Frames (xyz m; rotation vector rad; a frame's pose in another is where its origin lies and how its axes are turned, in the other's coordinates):
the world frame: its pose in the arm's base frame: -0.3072 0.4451 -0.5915 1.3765 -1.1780 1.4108
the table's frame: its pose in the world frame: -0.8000 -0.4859 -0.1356 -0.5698 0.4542 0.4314
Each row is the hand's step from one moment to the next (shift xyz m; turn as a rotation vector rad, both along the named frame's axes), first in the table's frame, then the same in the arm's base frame.
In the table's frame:
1: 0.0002 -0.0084 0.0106 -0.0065 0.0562 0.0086
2: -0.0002 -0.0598 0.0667 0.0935 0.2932 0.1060
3: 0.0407 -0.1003 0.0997 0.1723 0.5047 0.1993
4: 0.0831 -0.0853 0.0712 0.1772 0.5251 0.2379
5: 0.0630 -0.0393 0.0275 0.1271 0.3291 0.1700
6: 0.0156 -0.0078 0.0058 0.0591 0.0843 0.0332
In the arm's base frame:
1: 0.0021 -0.0114 0.0070 -0.0458 0.0042 -0.0340
2: 0.0194 -0.0740 0.0466 -0.3191 0.0193 -0.0613
3: 0.0203 -0.0969 0.1089 -0.5613 0.0230 -0.0926
4: 0.0025 -0.0509 0.1290 -0.5961 -0.0037 -0.0916
5: -0.0071 -0.0088 0.0784 -0.3893 -0.0142 -0.0399
6: -0.0029 -0.0008 0.0181 -0.1066 0.0161 0.0091

